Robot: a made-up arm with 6 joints.
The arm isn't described. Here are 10 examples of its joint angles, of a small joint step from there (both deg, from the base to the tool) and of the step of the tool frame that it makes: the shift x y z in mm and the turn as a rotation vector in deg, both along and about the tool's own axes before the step.
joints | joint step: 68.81 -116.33 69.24 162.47 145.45 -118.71 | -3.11 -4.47 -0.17 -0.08 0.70 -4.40
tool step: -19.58 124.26 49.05 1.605 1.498 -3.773
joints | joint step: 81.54 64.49 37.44 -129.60 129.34 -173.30 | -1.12 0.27 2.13 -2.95 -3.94 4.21
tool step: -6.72 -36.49 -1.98 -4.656 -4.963 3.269
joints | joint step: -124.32 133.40 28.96 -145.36 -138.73 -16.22 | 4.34 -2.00 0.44 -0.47 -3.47 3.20
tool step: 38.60 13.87 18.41 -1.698 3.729 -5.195
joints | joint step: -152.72 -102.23 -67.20 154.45 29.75 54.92 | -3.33 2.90 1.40 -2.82 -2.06 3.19
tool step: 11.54 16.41 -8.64 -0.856 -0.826 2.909
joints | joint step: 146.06 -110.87 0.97 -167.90 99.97 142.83 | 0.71 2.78 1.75 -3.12 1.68 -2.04
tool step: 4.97 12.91 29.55 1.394 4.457 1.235
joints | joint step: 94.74 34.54 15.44 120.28 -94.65 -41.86 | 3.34 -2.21 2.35 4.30 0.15 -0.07
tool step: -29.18 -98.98 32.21 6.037 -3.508 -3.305
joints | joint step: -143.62 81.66 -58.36 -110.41 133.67 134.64 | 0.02 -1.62 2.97 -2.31 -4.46 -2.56
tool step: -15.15 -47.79 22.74 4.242 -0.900 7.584
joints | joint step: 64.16 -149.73 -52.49 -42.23 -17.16 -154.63 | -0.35 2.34 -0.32 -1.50 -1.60 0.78
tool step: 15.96 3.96 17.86 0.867 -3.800 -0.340
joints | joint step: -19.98 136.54 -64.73 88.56 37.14 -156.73 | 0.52 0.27 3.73 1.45 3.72 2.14
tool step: -5.77 51.14 16.35 -5.312 2.202 3.072
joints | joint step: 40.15 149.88 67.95 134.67 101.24 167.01 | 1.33 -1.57 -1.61 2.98 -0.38 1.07
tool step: 7.26 15.79 -9.31 -0.351 -1.131 -4.090
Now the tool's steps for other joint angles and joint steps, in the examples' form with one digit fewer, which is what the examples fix.
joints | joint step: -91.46 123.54 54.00 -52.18 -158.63 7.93 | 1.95 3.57 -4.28 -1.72 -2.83 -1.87
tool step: 38.5 -114.8 85.7 4.04 7.26 6.46
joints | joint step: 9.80 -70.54 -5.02 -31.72 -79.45 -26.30 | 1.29 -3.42 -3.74 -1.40 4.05 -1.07
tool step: 3.7 -24.8 -29.4 1.35 -1.95 3.87
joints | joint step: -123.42 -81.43 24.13 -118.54 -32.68 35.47 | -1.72 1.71 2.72 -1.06 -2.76 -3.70
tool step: 28.2 1.2 -12.4 2.84 2.94 2.20
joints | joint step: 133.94 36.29 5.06 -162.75 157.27 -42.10 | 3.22 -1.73 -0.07 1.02 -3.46 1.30
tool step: 9.0 -8.8 65.8 0.23 6.43 -1.61
